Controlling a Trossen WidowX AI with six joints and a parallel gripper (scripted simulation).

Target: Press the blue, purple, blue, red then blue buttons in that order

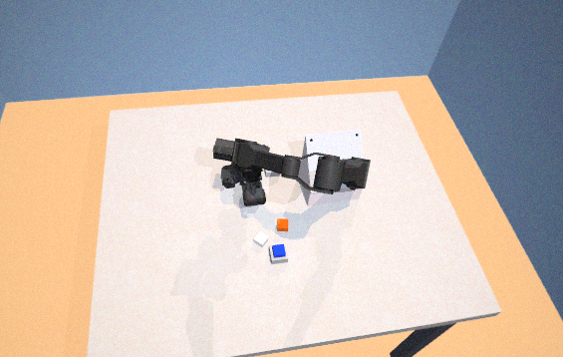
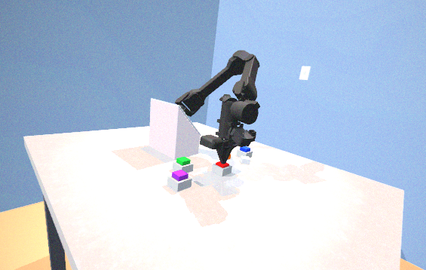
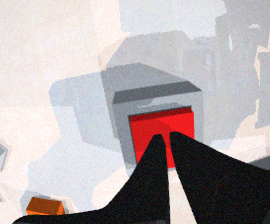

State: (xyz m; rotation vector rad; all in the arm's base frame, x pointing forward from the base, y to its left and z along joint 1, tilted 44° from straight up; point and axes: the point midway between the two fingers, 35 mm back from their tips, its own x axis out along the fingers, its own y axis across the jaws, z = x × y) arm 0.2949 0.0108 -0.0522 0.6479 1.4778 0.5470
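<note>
The red button is 1 cm below my gripper tip. The rest, counted from my gripper tip: green button (9 cm to the right, 9 cm behind); white block (15 cm to the left, 2 cm below); orange block (12 cm to the left, 8 cm behind, 2 cm below).
</note>
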